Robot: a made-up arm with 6 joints.
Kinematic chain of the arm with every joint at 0, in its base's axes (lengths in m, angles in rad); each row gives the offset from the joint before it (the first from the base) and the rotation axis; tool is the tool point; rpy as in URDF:
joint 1: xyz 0 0 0.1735 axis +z
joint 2: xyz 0 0 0 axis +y
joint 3: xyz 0.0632 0 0.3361 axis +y
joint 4: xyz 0.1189 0 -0.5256 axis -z
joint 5: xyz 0 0 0 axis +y
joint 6: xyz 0.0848 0 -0.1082 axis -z
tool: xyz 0 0 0 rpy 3.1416 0 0
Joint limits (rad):
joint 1: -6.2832..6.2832
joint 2: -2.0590..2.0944
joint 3: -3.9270..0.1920
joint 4: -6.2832..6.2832
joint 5: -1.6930..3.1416
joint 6: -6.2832..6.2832
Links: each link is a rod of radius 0.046 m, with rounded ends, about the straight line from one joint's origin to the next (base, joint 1, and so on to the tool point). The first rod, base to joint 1, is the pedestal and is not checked.
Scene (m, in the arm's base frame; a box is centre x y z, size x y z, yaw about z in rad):
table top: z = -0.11
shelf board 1: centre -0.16 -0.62 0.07 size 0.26 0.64 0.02 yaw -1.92
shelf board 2: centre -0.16 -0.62 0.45 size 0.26 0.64 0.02 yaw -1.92
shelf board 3: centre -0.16 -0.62 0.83 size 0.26 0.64 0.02 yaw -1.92
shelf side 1: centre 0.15 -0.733 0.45 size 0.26 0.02 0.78 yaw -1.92
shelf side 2: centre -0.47 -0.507 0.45 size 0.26 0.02 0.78 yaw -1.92
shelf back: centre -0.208 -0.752 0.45 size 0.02 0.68 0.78 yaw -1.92
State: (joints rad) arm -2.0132 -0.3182 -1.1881 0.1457 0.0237 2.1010
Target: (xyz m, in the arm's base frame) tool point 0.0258 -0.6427 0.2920
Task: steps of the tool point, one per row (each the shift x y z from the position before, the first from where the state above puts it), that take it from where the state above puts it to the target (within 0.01 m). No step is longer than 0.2 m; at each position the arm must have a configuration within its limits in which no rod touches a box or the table.
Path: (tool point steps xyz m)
1: 0.0299 0.0897 0.0192
2: 0.0310 0.0841 -0.0006
3: 0.0296 0.0746 -0.0185
4: 0.0635 -0.1004 -0.1197
5: 0.1026 -0.0521 -0.1289
6: 0.1132 0.0075 -0.1308
7: -0.0176 -0.0657 0.0151
8: -0.0247 -0.0703 0.0003
9: -0.0331 -0.0710 -0.0154

